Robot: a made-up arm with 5 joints.
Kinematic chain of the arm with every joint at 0, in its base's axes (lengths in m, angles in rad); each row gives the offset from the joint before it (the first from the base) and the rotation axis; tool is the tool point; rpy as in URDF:
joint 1: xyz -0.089 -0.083 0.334 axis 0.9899 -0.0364 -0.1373
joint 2: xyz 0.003 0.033 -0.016 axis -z
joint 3: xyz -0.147 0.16 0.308 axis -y
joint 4: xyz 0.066 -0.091 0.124 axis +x
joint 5: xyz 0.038 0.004 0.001 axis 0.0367 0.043 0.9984
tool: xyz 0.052 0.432 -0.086 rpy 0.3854 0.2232 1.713
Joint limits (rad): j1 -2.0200..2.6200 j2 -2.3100..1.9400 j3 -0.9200..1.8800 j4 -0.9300..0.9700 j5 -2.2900..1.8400
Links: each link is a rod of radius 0.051 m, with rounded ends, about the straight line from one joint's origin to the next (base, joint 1, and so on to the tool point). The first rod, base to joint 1, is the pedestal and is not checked.
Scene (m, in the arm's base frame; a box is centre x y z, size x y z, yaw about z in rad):
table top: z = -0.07
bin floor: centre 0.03 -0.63 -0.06 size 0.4 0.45 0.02 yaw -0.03
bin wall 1: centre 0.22 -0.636 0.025 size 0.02 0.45 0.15 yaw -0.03
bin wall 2: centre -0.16 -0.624 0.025 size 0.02 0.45 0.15 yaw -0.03
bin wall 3: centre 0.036 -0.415 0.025 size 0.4 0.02 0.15 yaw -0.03
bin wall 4: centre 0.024 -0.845 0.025 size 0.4 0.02 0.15 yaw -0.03
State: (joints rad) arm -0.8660 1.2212 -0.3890 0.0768 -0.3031
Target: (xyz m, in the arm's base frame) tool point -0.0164 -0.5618 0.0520
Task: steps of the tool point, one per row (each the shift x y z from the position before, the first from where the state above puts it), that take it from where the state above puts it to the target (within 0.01 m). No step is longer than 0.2 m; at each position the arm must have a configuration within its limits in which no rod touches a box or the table.
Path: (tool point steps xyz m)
1: 0.0148 -0.1044 0.1309
2: -0.0086 -0.1479 0.0816
3: -0.0318 -0.1674 0.0195
4: -0.0530 -0.1597 -0.0450
5: -0.0702 -0.1272 -0.1009
6: -0.0823 -0.0761 -0.1397
7: -0.0884 -0.0150 -0.1559
8: -0.0887 0.0459 -0.1485

